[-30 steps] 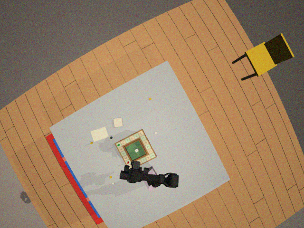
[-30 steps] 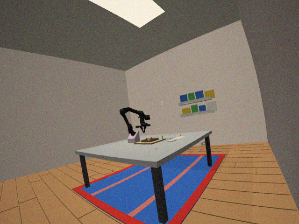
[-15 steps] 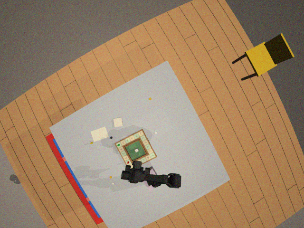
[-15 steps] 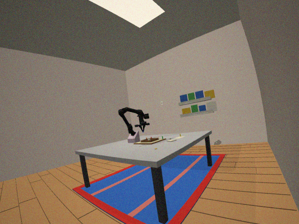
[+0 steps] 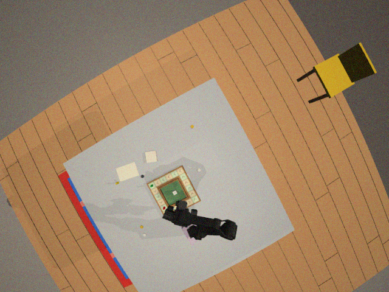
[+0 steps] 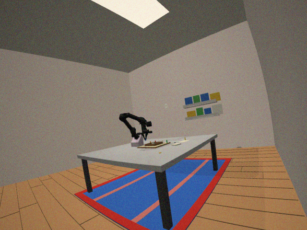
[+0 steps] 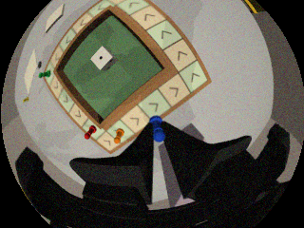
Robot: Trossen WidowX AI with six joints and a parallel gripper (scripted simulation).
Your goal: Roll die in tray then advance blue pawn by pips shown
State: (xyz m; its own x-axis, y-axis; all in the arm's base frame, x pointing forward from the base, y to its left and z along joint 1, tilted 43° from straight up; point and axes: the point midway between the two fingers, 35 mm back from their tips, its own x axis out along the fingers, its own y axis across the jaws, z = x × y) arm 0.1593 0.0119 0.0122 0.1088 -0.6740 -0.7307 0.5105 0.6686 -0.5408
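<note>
Now: the orange pawn 1 cm behind my gripper tip, 8 cm to the left of it and 5 cm below it. Also, from my gripper tip: white die: 11 cm ahead, 1 cm to the left, 5 cm below; then blue pawn: 1 cm above; then green tray: 11 cm ahead, 3 cm to the left, 7 cm below.
</note>
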